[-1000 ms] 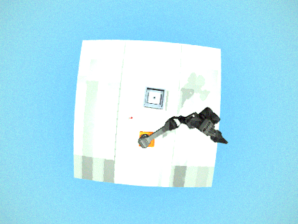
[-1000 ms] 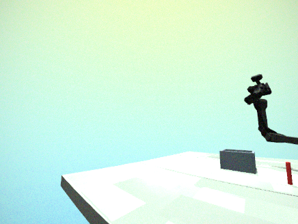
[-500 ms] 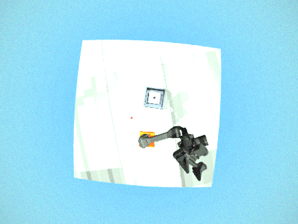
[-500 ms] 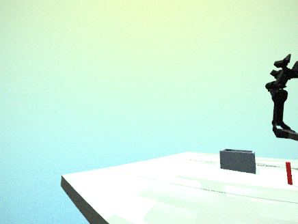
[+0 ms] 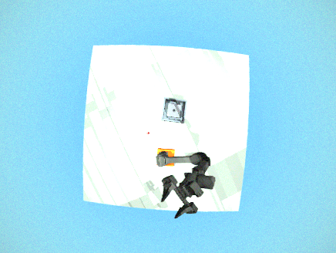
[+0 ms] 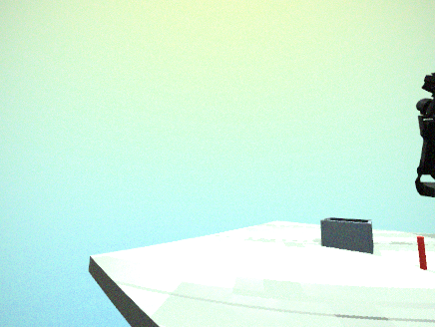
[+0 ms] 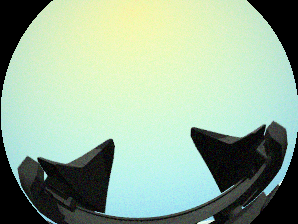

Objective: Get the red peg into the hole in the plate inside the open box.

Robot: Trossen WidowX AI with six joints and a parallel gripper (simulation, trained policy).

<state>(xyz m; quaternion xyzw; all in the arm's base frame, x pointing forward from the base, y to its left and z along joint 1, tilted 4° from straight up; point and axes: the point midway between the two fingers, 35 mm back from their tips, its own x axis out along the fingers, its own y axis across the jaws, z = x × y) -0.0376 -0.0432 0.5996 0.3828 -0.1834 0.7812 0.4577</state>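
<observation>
The red peg lies 270 mm ahead of my gripper tip, 130 mm to the left of it and 620 mm below it. From my gripper tip the other things lie so: grey box 420 mm ahead, 70 mm to the right, 630 mm below; grey plate 420 mm ahead, 70 mm to the right, 610 mm below.
</observation>
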